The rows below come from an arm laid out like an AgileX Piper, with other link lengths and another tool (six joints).
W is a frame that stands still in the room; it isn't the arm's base.
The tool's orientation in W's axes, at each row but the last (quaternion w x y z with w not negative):
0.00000, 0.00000, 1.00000, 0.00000
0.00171, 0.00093, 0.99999, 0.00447
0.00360, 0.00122, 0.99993, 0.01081
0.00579, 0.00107, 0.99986, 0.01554
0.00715, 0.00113, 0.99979, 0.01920
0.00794, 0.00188, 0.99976, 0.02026
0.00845, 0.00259, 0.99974, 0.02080
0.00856, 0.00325, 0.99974, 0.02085
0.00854, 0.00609, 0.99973, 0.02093
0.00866, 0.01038, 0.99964, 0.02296
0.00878, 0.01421, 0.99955, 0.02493
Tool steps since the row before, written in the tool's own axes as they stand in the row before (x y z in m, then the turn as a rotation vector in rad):
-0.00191, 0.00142, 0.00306, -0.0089, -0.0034, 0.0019
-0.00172, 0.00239, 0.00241, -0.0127, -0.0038, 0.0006
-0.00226, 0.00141, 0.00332, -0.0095, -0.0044, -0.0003
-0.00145, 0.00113, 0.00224, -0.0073, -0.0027, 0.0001
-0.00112, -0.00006, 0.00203, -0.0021, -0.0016, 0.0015
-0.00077, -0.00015, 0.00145, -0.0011, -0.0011, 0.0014
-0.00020, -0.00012, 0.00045, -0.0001, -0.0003, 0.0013
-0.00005, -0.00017, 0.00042, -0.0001, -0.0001, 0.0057
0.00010, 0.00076, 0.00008, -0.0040, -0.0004, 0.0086
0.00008, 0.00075, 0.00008, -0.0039, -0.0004, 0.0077
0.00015, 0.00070, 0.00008, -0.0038, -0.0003, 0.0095
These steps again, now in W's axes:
0.00191, 0.00142, -0.00306, 0.0089, -0.0034, -0.0019
0.00173, 0.00241, -0.00238, 0.0127, -0.0038, -0.0006
0.00229, 0.00148, -0.00327, 0.0095, -0.0044, 0.0003
0.00148, 0.00120, -0.00219, 0.0073, -0.0027, -0.0001
0.00115, 0.00002, -0.00201, 0.0021, -0.0015, -0.0015
0.00079, -0.00009, -0.00144, 0.0011, -0.0010, -0.0014
0.00021, -0.00010, -0.00045, 0.0001, -0.0002, -0.0013
0.00006, -0.00015, -0.00043, 0.0002, 0.0001, -0.0057
-0.00009, 0.00076, -0.00005, 0.0041, -0.0001, -0.0085
-0.00006, 0.00075, -0.00005, 0.0040, -0.0001, -0.0076
-0.00013, 0.00071, -0.00005, 0.0040, 0.0001, -0.0094

